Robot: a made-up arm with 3 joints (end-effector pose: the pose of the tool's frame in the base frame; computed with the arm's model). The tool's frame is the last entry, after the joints.
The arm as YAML. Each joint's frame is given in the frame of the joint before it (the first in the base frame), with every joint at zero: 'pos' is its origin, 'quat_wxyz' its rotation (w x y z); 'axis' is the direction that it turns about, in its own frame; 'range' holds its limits. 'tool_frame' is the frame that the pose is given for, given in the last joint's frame.
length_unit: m
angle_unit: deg
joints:
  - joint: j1
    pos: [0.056, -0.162, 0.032]
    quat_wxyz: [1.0, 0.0, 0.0, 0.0]
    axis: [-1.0, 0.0, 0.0]
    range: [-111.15, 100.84]
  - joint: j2
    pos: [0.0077, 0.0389, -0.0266]
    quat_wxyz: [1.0, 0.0, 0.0, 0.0]
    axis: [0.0, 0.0, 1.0]
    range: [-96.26, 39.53]
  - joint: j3
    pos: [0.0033, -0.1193, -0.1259]
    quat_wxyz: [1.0, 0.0, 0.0, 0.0]
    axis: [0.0, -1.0, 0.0]
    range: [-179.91, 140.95]
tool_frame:
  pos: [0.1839, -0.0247, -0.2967]
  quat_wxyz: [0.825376, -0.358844, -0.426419, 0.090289]
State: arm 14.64 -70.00 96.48
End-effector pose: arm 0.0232 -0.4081 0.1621 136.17 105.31 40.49
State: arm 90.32 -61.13 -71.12
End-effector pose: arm -0.1676 -0.5854 -0.1259 -102.68 1.00 -44.00
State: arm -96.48 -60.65 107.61
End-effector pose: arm 0.0511 -0.2476 -0.2118 -64.11 -30.86 -91.26
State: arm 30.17 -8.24 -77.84
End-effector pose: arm -0.2024 -0.4192 -0.2751 -53.61 30.86 20.45
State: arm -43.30 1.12 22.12
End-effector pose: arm 0.3518 0.0112 -0.2969 -8.52 -67.25 -23.15
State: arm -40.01 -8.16 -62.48
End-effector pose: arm -0.1298 0.0687 -0.3654 9.62 1.11 24.60
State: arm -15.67 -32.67 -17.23
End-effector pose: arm 0.0626 -0.1561 -0.4756 -33.63 -20.30 -15.84
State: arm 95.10 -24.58 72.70
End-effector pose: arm 0.3141 -0.2061 0.2709 103.54 111.04 -65.90
